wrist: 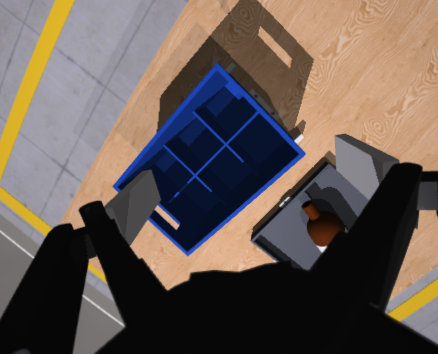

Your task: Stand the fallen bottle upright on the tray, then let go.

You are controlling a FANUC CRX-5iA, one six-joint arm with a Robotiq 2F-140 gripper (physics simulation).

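Frame: origin at the arm's base, x ahead, y left, z up, level; millimetres.
Seen in the pictures: gripper, fingertip midpoint: [241, 169].
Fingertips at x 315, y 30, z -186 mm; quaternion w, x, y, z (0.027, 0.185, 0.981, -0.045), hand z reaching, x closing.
Pixels of each thing's top centre, then the offset from my fingertips to it. Level surfaces: height alone.
- brown bottle, middle of its top: [330, 239] dz -288, dx -21, dy +275 mm
- grey tray, middle of its top: [318, 231] dz -341, dx -5, dy +278 mm
- blue bin, middle of its top: [200, 172] dz -191, dx +99, dy +6 mm
- wooden table, its level: dz -367 mm
A brown bottle [325, 228] with a short neck is in the grey tray [284, 234] at the lower right of the wrist view. It appears to lie on its side, its neck pointing to the upper left. A bit of white shows at its lower edge; the rest of its lower part is hidden behind my right finger. My gripper [241, 169] is wide open and holds nothing. Its left fingertip shows over the near left end of the blue bin, its right one over the tray's upper right side. The bottle is not between the fingertips.
A blue bin [246, 202] with inner dividers stands left of the tray on the wooden table [370, 75]. The bin's raised walls are close to the tray. Small pieces, partly hidden, show along the bin's upper right side. The table's edge runs along the left.
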